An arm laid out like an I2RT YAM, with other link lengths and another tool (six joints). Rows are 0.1 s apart.
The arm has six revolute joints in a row. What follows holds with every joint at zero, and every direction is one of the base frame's.
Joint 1 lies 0.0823 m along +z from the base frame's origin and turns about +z.
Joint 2 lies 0.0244 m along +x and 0.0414 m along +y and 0.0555 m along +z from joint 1 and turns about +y.
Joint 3 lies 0.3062 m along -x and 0.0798 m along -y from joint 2 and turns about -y.
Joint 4 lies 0.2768 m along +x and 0.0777 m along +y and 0.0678 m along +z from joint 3 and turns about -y.
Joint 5 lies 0.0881 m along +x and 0.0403 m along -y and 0.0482 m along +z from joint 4 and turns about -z.
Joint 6 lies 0.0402 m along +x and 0.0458 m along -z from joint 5 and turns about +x.
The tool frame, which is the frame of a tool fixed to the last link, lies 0.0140 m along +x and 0.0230 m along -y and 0.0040 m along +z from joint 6; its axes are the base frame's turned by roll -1.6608, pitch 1.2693 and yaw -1.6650 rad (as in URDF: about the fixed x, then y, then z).
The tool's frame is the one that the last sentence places.
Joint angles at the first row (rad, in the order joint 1, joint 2, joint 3, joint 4, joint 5, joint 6):
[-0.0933 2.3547 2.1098 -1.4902 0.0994 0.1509]
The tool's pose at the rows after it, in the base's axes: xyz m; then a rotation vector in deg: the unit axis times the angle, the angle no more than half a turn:
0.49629 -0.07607 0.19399 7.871 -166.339 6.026
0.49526 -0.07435 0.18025 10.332 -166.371 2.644
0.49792 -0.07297 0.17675 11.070 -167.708 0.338
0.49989 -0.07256 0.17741 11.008 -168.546 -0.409
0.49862 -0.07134 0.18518 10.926 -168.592 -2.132
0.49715 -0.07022 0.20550 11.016 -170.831 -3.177
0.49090 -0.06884 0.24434 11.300 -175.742 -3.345
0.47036 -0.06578 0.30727 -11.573 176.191 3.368
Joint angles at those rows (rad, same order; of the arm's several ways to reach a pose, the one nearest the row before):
[-0.0933 2.3547 2.0342 -1.4444 0.0982 0.1211]
[-0.0940 2.3547 1.9896 -1.4029 0.0608 0.0879]
[-0.0940 2.3547 1.9816 -1.3754 0.0307 0.0772]
[-0.0940 2.3547 1.9858 -1.3666 0.0196 0.0776]
[-0.0940 2.3466 2.0006 -1.3918 -0.0006 0.0773]
[-0.0940 2.3112 2.0140 -1.4036 -0.0185 0.0769]
[-0.0940 2.2311 2.0182 -1.4033 -0.0330 0.0776]
[-0.0940 2.0937 2.0186 -1.4158 -0.0532 0.0776]

